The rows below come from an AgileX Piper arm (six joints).
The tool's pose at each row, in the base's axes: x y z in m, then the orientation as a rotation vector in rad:
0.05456, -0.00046, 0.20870, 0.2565, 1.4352, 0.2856
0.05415, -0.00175, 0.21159, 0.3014, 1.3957, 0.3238
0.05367, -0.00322, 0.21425, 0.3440, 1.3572, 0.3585
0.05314, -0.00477, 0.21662, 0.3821, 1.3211, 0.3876
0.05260, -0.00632, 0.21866, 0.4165, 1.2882, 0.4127
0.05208, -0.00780, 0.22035, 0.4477, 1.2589, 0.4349
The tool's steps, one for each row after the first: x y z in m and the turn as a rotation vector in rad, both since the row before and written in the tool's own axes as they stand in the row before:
-0.00318, -0.00021, -0.00006, 0.0015, -0.0346, 0.0553
-0.00306, -0.00028, -0.00005, 0.0023, -0.0333, 0.0520
-0.00286, -0.00032, -0.00005, 0.0030, -0.0312, 0.0457
-0.00259, -0.00035, -0.00003, 0.0034, -0.0282, 0.0407
-0.00228, -0.00036, -0.00002, 0.0037, -0.0248, 0.0368

